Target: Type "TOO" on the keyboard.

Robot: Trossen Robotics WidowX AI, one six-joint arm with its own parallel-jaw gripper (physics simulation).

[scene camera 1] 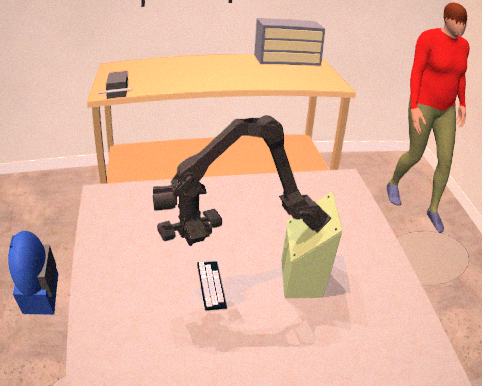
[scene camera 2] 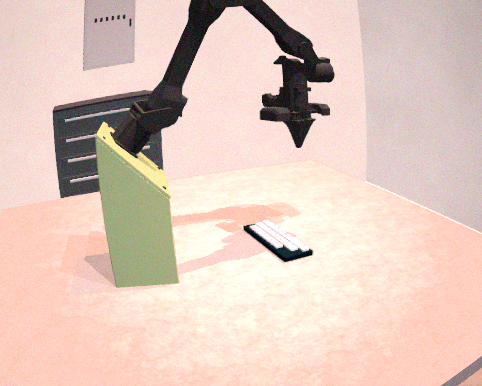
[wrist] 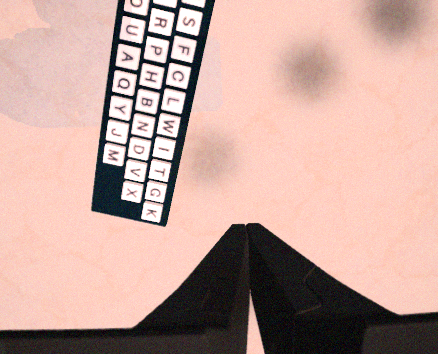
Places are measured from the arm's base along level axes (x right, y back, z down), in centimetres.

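Pixels of known places: gripper, fingertip midpoint: [scene camera 1: 190, 245] [scene camera 2: 298, 147] [wrist: 245, 236]; arm's base at its link origin: [scene camera 1: 320, 221] [scene camera 2: 122, 145].
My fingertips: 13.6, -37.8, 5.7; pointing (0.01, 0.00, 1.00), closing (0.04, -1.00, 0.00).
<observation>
Ahead of a thing's pixels: the offset from my fingertips to its middle, as dx, dy, dz. "pt": to the spot under its first point. Level surfaces: height alone.
A dark keyboard @[-1.1, +6.7, +20.5] [scene camera 1: 212, 286] [scene camera 2: 280, 242] [wrist: 108, 192] with white keys lies flat on the table. In the wrist view the T key @[+4.5, +6.5, +19.9] [wrist: 159, 171] shows between the I and G keys, near the keyboard's lower end. A key that looks like O @[pt -8.9, +6.2, +19.6] [wrist: 135, 4] is partly cut off by the top edge of that view. My gripper [scene camera 1: 191, 243] [scene camera 2: 298, 146] [wrist: 245, 236] is shut and empty, pointing down. It hangs well above the table, apart from the keyboard. In the wrist view its fingertips show to the lower right of the K key @[+8.4, +7.9, +19.9] [wrist: 151, 212].
The arm is mounted on a green slanted pedestal [scene camera 1: 307, 275] [scene camera 2: 140, 235], which stands on the table @[dz +21.4] [scene camera 1: 125, 340] [scene camera 2: 300, 325] beside the keyboard. A wooden workbench [scene camera 1: 200, 77] stands behind the table, a person [scene camera 1: 440, 70] behind at the right, and a blue chair-like object [scene camera 1: 26, 262] at the left.
</observation>
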